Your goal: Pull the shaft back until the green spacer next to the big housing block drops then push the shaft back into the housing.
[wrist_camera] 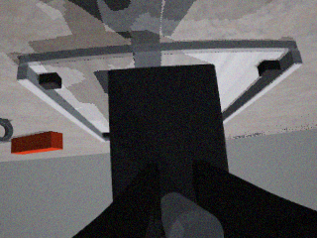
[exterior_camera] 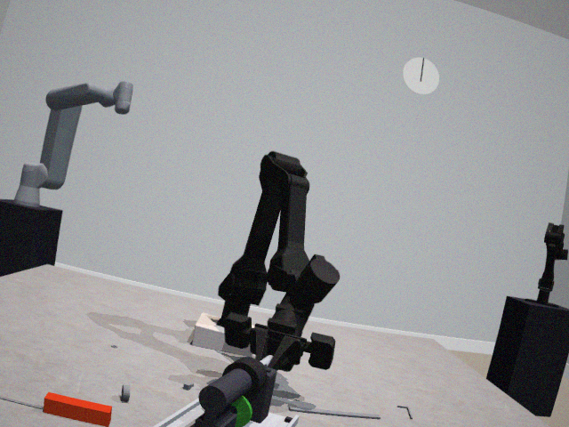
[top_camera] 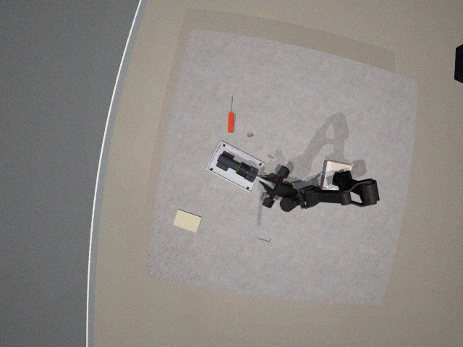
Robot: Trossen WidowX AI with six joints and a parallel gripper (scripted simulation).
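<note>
My gripper tip is 10 cm short of the green spacer, 3 cm to the left of it and 3 cm above it. From my gripper tip the other things lie so: cream card 28 cm ahead, 27 cm to the left, 6 cm below.
</note>
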